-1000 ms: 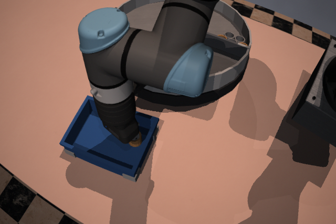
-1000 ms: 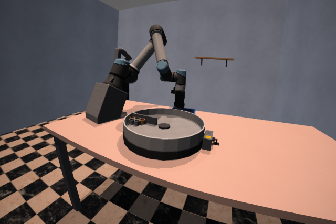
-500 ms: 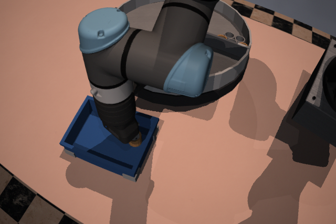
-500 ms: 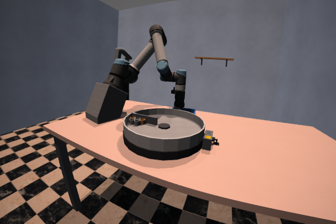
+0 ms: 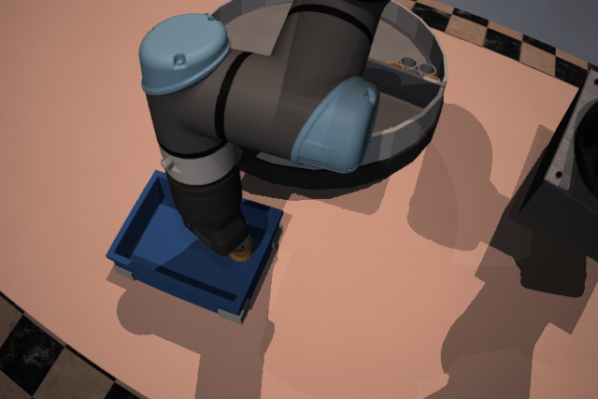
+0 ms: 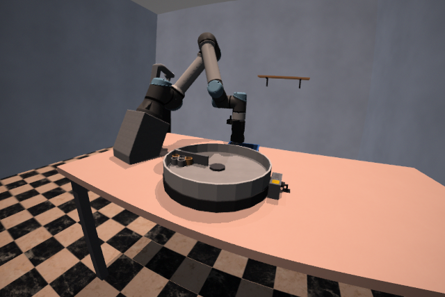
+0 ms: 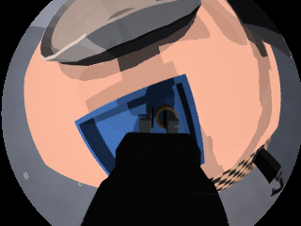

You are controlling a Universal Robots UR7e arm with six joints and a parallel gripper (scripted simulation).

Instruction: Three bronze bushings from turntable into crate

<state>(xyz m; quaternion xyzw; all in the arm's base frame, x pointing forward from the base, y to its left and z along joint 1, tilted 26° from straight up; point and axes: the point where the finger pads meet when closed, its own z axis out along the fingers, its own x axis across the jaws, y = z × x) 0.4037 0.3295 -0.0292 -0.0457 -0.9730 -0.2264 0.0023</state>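
My hand is 30 mm short of the blue crate and 40 mm to the right of it. From my hand the other things lie so: grey turntable 90 mm ahead, 320 mm to the right, 20 mm above.
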